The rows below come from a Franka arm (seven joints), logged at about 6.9 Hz.
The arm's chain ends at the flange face. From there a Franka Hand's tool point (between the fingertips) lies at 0.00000 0.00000 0.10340 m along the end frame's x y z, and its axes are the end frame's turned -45 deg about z.
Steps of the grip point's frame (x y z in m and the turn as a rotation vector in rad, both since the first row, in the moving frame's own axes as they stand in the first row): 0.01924, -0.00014, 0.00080, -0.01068, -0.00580, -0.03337; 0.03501, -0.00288, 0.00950, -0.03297, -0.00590, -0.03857; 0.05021, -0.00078, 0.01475, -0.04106, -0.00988, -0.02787; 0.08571, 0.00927, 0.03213, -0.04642, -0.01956, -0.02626; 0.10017, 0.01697, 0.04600, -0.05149, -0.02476, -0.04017; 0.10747, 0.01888, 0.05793, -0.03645, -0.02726, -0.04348; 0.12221, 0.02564, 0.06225, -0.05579, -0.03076, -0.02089
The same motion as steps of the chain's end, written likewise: 0.01313, -0.01490, 0.00081, -0.01165, 0.00345, -0.03337; 0.02069, -0.02959, 0.00956, -0.02749, 0.01914, -0.03857; 0.03262, -0.03975, 0.01484, -0.03602, 0.02205, -0.02787; 0.06513, -0.05885, 0.03226, -0.04665, 0.01899, -0.02626; 0.08077, -0.06436, 0.04617, -0.05392, 0.01890, -0.04017; 0.08857, -0.06728, 0.05804, -0.04505, 0.00650, -0.04348; 0.10265, -0.07459, 0.06246, -0.06120, 0.01770, -0.02089
